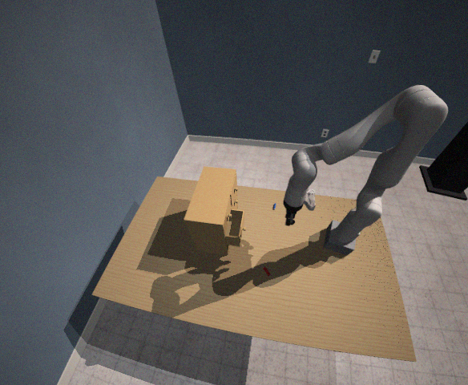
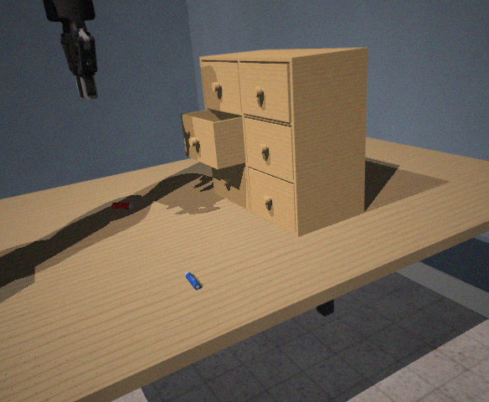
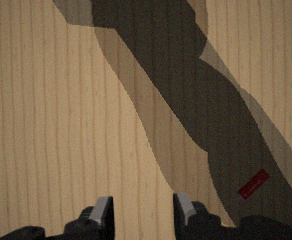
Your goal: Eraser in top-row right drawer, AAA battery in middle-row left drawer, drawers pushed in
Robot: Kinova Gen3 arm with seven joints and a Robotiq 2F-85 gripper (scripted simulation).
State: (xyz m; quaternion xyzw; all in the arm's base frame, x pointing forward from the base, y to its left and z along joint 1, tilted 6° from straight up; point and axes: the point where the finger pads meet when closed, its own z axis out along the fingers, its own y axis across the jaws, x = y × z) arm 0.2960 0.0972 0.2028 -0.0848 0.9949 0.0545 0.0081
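My hand is 80 mm short of the AAA battery, 260 mm to the left of it and 280 mm above it. Also, from my hand: dark red battery 30 mm ahead, 150 mm to the left, 280 mm below; then white eraser 370 mm ahead, 100 mm to the right, 70 mm below.
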